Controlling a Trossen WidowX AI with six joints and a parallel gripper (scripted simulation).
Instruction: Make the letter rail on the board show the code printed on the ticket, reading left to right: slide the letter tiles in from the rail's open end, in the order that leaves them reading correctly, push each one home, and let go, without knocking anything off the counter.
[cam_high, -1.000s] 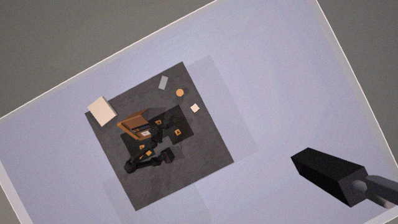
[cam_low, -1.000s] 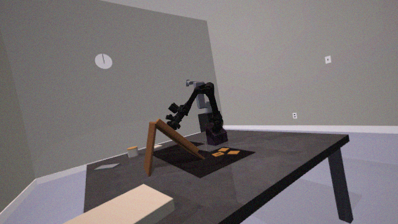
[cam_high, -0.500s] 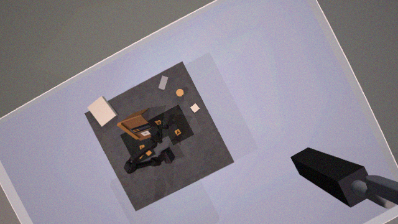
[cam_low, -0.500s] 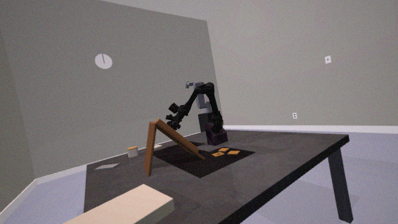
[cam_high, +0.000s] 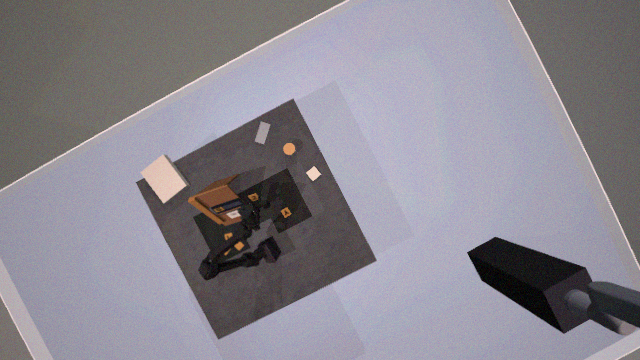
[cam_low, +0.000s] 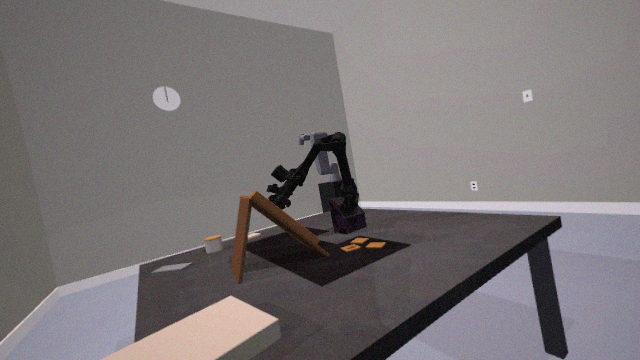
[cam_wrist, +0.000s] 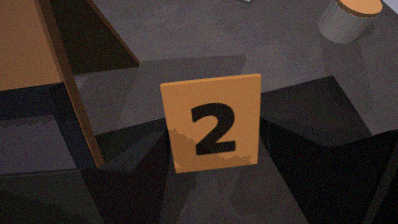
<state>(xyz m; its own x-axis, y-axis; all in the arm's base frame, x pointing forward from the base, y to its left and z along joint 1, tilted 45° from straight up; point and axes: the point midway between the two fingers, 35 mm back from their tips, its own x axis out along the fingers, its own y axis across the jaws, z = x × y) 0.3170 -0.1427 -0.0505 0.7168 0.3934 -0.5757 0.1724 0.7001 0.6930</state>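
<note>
My gripper tip is 30 mm past the white ticket, 200 mm to the right of it and 80 mm above it. The rest, counted from my gripper tip: letter tile right at my gripper tip; then black mat 140 mm behind, 140 mm to the left, 150 mm below; then small white square 40 mm behind, 400 mm to the right, 150 mm below.
</note>
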